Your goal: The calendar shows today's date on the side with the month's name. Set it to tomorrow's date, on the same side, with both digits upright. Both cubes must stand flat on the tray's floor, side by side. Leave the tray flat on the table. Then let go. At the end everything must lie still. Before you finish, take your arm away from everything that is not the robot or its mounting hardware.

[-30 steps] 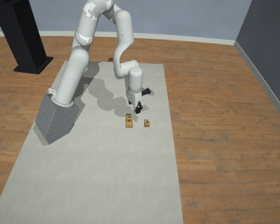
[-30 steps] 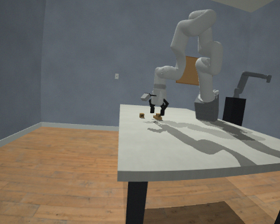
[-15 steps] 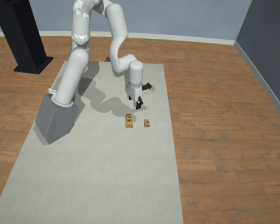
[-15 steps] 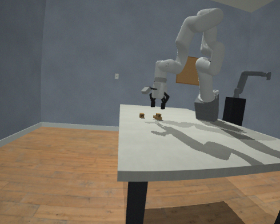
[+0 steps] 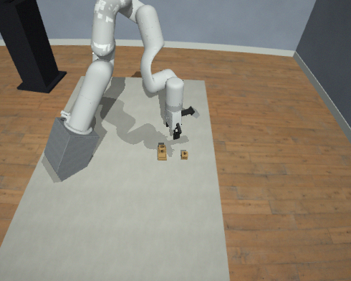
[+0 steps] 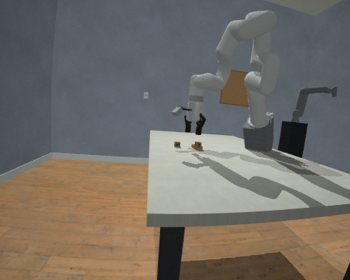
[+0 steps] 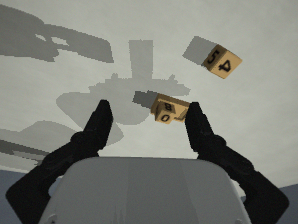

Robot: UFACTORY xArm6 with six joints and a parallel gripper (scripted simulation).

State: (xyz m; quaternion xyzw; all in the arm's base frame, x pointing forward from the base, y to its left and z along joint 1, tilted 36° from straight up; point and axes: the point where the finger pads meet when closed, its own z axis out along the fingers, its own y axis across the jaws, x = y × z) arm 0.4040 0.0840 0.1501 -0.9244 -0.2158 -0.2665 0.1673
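The wooden digit cube lies 80 mm ahead of my hand, 70 mm to the right of it and 90 mm below it. From my hand the other things lie so: wooden calendar tray (40 mm behind, 80 mm to the right, 90 mm below).
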